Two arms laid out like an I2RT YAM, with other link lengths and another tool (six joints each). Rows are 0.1 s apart.
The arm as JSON. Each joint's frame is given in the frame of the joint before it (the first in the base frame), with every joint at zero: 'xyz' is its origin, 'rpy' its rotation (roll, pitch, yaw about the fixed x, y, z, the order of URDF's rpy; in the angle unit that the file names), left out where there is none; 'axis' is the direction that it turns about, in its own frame. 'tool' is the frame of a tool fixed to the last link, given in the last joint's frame.
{
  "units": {
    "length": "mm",
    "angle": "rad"
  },
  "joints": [
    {
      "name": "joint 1",
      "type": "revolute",
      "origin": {
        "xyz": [
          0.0,
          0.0,
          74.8
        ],
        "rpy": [
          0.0,
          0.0,
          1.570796
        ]
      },
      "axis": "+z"
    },
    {
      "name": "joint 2",
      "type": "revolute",
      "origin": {
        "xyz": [
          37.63,
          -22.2,
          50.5
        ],
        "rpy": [
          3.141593,
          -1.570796,
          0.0
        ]
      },
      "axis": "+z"
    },
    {
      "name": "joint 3",
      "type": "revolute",
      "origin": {
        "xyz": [
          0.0,
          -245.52,
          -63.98
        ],
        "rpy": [
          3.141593,
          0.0,
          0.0
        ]
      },
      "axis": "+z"
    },
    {
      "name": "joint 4",
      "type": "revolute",
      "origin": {
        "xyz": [
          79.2,
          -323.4,
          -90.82
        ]
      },
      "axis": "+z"
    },
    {
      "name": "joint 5",
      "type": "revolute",
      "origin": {
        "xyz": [
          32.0,
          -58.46,
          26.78
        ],
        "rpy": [
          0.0,
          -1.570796,
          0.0
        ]
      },
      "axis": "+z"
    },
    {
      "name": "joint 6",
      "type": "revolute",
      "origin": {
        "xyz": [
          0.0,
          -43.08,
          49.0
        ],
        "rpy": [
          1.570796,
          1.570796,
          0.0
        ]
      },
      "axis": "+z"
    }
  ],
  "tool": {
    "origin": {
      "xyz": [
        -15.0,
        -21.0,
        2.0
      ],
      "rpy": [
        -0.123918,
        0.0,
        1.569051
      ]
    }
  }
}
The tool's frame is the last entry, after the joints.
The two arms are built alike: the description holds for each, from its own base.
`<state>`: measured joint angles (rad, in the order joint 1, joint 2, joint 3, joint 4, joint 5, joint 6); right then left.
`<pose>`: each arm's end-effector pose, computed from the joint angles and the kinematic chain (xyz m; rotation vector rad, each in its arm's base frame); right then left.
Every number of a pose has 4 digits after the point. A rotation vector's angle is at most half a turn.
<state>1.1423 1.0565 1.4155 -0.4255 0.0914 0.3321 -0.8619 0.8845 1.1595 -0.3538 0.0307 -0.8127</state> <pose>0.0634 0.2790 0.4955 -1.6139 0.6912 -0.1099 0.1971 -0.1686 0.4287 1.4835 -1.7355 1.9240</pose>
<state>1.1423 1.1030 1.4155 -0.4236 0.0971 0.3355 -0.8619 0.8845 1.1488 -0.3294 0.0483 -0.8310</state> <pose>0.0708 0.2945 0.4834 -1.6525 0.7140 -0.1116 0.1977 -0.1713 0.4269 1.4618 -1.7121 1.9223</pose>
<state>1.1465 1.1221 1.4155 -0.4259 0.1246 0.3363 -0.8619 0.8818 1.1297 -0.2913 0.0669 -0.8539</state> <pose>0.0737 0.3008 0.4778 -1.6651 0.7392 -0.1305 0.1987 -0.1746 0.4238 1.4349 -1.6797 1.9262</pose>
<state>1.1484 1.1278 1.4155 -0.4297 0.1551 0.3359 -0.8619 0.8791 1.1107 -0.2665 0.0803 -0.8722</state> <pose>0.0755 0.3026 0.4757 -1.6650 0.7633 -0.1548 0.1994 -0.1770 0.4194 1.4215 -1.6595 1.9196</pose>
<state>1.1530 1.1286 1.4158 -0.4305 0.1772 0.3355 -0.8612 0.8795 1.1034 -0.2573 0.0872 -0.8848</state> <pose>0.0753 0.3030 0.4755 -1.6608 0.7758 -0.1702 0.1998 -0.1783 0.4173 1.4188 -1.6473 1.9118</pose>
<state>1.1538 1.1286 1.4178 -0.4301 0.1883 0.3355 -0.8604 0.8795 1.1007 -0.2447 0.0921 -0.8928</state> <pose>0.0755 0.3028 0.4763 -1.6552 0.7826 -0.1787 0.2002 -0.1790 0.4175 1.4101 -1.6343 1.9164</pose>
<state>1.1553 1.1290 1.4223 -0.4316 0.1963 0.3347 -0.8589 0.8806 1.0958 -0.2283 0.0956 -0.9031</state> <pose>0.0753 0.3024 0.4777 -1.6509 0.7858 -0.1848 0.2011 -0.1801 0.4169 1.4041 -1.6178 1.9213</pose>
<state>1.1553 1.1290 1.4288 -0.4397 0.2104 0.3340 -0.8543 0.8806 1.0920 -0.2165 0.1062 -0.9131</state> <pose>0.0755 0.3012 0.4794 -1.6480 0.7961 -0.1970 0.2020 -0.1803 0.4166 1.3954 -1.6048 1.9215</pose>
